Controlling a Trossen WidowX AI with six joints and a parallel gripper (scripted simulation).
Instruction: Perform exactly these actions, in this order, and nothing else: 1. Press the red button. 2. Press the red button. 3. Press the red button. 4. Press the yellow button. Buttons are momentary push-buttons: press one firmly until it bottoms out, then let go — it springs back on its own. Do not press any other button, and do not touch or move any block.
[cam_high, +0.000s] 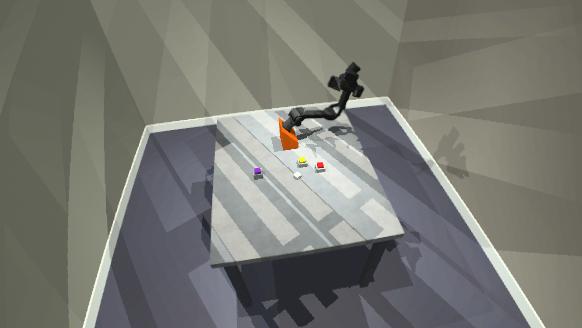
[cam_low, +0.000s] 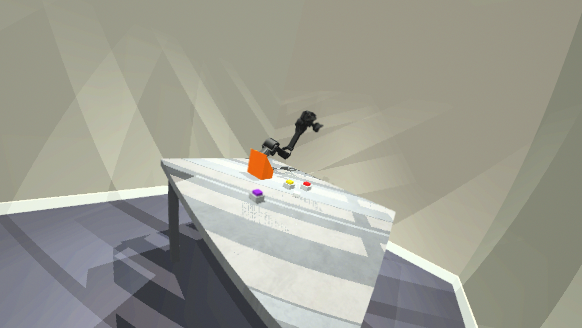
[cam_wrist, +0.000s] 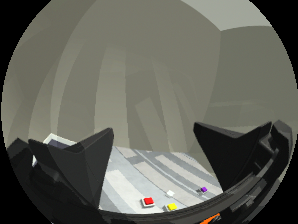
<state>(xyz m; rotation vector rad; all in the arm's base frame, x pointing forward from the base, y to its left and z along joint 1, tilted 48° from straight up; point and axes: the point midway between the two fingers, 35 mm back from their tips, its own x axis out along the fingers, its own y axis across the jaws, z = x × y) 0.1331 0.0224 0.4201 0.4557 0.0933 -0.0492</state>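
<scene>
Right now the red button is 37 cm below my gripper tip, 14 cm to the right of it and 13 cm ahead of it. Also, from my gripper tip: yellow button 37 cm below, 24 cm to the right, 8 cm ahead; then white block 39 cm below, 27 cm to the right, 18 cm ahead; then purple button 49 cm to the right, 37 cm below, 15 cm ahead.
</scene>
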